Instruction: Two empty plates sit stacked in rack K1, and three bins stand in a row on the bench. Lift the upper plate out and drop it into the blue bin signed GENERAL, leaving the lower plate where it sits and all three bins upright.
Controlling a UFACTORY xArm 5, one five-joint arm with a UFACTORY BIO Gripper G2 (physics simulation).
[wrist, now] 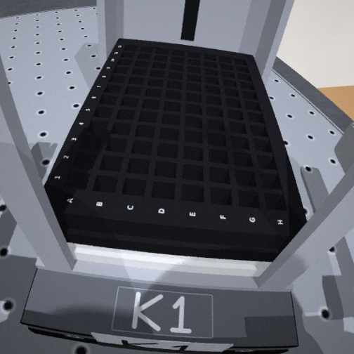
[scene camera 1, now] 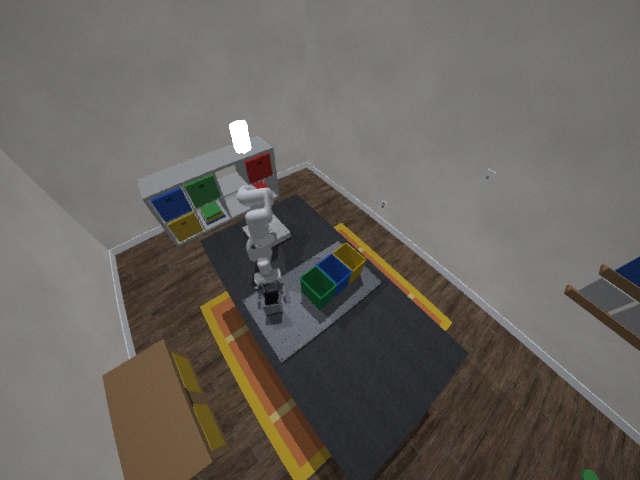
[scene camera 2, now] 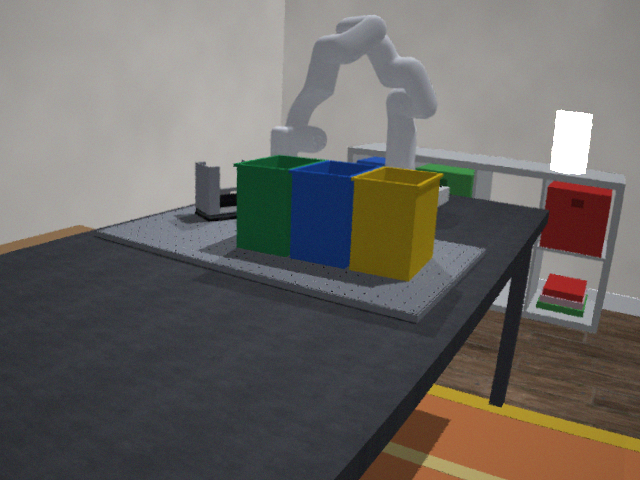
A yellow bin [scene camera 2: 394, 215]: 0.98 m from the lens. A blue bin [scene camera 2: 322, 193]: 1.03 m from the lens. A green bin [scene camera 2: 264, 186] is 1.09 m from the lens. The marked spots on the green bin and the yellow bin are 0.28 m apart.
